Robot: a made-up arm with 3 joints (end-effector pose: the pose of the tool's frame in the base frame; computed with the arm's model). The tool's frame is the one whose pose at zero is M. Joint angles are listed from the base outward.
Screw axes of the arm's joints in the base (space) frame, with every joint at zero. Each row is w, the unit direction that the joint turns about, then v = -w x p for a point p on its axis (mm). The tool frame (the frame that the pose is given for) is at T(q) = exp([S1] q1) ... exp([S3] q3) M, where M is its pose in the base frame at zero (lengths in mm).
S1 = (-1, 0, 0, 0, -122.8, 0)
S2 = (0, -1, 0, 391.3, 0, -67.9)
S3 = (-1, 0, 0, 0, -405.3, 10.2)
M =
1 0 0 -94.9
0 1 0 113.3
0 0 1 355
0 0 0 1
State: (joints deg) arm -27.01 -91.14 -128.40
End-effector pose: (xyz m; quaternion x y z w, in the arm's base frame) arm 0.1972 -0.2076 0.4982 0.6840 0.4523 -0.5526 0.1491
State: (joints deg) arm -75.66 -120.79 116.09
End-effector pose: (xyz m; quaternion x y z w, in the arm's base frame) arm 0.1027 -0.4435 0.1533 -0.1707 -0.0890 0.8649 0.4636
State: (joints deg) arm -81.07 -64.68 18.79
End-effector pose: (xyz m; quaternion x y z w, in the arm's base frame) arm -0.0621 -0.3682 0.2734 0.4369 0.3444 0.4094 0.7231
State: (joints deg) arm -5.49 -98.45 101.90
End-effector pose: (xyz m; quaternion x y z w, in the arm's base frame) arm 0.0161 -0.1022 0.5558 -0.4869 0.4484 0.6103 0.4353
